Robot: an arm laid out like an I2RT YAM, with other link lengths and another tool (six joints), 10 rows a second.
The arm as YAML. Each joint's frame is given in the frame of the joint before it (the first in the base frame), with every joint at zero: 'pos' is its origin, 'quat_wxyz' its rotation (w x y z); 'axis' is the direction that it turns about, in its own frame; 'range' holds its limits. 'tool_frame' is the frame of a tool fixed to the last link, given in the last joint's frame.
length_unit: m
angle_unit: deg
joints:
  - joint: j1
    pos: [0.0, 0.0, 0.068]
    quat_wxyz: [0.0, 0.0, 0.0, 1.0]
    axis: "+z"
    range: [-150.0, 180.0]
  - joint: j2
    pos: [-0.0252, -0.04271, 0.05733]
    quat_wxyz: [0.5, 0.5, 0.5, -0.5]
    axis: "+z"
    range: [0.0, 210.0]
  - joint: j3
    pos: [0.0, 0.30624, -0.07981]
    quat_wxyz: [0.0, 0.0, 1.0, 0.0]
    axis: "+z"
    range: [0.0, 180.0]
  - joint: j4
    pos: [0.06, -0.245, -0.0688]
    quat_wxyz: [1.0, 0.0, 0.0, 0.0]
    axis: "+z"
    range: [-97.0, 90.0]
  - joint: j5
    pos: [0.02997, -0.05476, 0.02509]
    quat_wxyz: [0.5, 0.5, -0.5, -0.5]
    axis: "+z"
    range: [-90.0, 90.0]
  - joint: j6
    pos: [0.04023, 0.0, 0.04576]
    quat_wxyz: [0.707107, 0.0, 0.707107, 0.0]
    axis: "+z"
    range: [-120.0, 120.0]
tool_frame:
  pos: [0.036, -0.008, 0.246]
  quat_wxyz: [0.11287, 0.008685, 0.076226, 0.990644]
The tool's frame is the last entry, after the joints.
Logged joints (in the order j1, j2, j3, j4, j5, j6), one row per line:
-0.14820, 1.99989, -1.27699, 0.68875, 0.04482, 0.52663
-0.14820, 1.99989, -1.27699, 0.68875, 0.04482, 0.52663
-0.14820, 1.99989, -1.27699, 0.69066, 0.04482, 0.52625
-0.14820, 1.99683, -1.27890, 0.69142, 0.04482, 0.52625
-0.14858, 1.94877, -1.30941, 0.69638, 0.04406, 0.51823
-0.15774, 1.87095, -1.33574, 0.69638, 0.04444, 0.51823
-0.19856, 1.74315, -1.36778, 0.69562, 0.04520, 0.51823
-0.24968, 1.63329, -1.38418, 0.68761, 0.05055, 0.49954
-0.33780, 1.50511, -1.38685, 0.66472, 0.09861, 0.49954
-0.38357, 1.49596, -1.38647, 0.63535, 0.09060, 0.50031
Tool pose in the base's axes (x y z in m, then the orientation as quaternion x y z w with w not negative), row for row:
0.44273, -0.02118, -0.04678, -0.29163, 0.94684, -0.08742, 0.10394
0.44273, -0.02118, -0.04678, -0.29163, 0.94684, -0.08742, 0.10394
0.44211, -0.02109, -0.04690, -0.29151, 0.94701, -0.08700, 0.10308
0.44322, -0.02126, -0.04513, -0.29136, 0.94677, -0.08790, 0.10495
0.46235, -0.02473, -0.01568, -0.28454, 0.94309, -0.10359, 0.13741
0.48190, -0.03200, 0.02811, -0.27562, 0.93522, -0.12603, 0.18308
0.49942, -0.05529, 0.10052, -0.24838, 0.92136, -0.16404, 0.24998
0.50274, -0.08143, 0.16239, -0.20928, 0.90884, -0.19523, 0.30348
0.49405, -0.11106, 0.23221, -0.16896, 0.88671, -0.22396, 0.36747
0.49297, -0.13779, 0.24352, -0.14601, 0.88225, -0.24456, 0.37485
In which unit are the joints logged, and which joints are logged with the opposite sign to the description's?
The joints are logged in radians. Opposite sign: j3, j4, j5, j6.
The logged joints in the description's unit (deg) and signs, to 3 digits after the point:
-8.491, 114.585, 73.166, -39.462, -2.568, -30.174
-8.491, 114.585, 73.166, -39.462, -2.568, -30.174
-8.491, 114.585, 73.166, -39.572, -2.568, -30.152
-8.491, 114.410, 73.276, -39.615, -2.568, -30.152
-8.513, 111.656, 75.024, -39.900, -2.524, -29.692
-9.038, 107.198, 76.532, -39.900, -2.546, -29.692
-11.377, 99.875, 78.368, -39.856, -2.590, -29.692
-14.306, 93.581, 79.308, -39.397, -2.896, -28.622
-19.355, 86.236, 79.461, -38.086, -5.650, -28.622
-21.977, 85.712, 79.439, -36.403, -5.191, -28.666

